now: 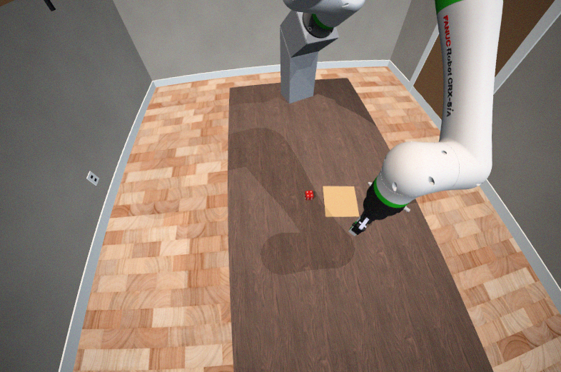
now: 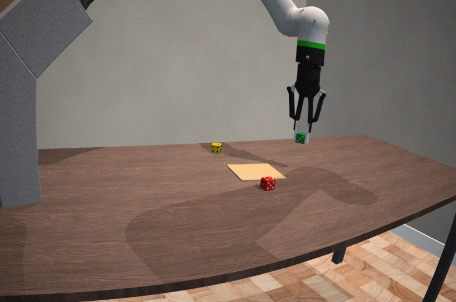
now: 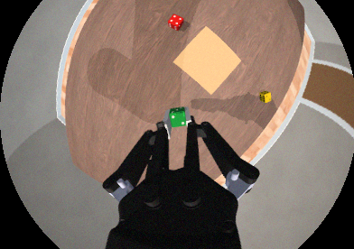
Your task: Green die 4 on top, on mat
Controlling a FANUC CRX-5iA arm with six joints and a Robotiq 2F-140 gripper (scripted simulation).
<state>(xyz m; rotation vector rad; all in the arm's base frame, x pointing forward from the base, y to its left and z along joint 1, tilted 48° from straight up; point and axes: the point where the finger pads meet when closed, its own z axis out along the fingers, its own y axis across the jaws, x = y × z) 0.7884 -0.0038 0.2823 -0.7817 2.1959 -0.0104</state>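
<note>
Now: the tan mat 150 mm behind my hand, 10 mm to the right of it and 120 mm below it. The rest, counted from my hand: yellow die (200 mm behind, 210 mm to the left, 110 mm below); green die (20 mm below); red die (180 mm behind, 140 mm to the right, 110 mm below).
</note>
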